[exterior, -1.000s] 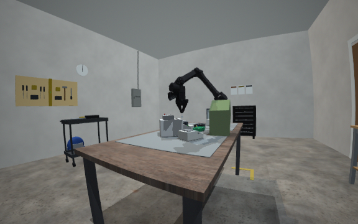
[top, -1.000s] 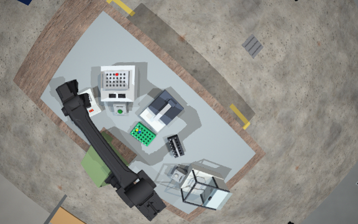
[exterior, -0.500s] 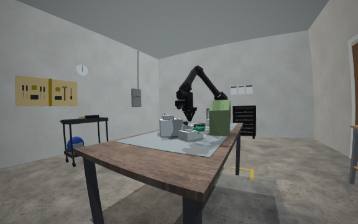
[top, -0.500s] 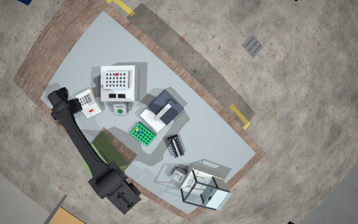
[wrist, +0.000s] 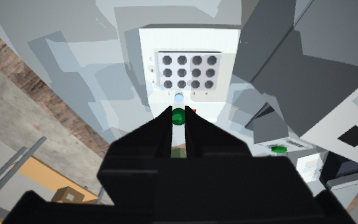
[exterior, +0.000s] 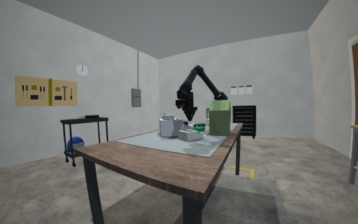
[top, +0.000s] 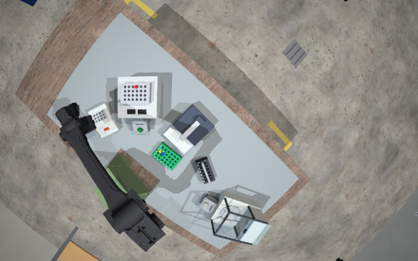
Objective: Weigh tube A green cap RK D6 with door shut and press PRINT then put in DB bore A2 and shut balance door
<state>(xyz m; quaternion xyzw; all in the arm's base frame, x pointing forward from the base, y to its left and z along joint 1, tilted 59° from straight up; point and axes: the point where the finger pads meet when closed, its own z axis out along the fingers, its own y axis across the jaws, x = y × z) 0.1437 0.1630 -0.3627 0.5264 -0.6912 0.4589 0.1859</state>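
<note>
Now: the green-capped tube 20 mm below my hand. The rest, counted from my hand: red-capped tube 270 mm ahead, 60 mm to the right, 20 mm above; then dry block DB 10 mm ahead, 20 mm to the right, 110 mm below; then green tube rack RK 100 mm ahead, 380 mm to the right, 120 mm below.
</note>
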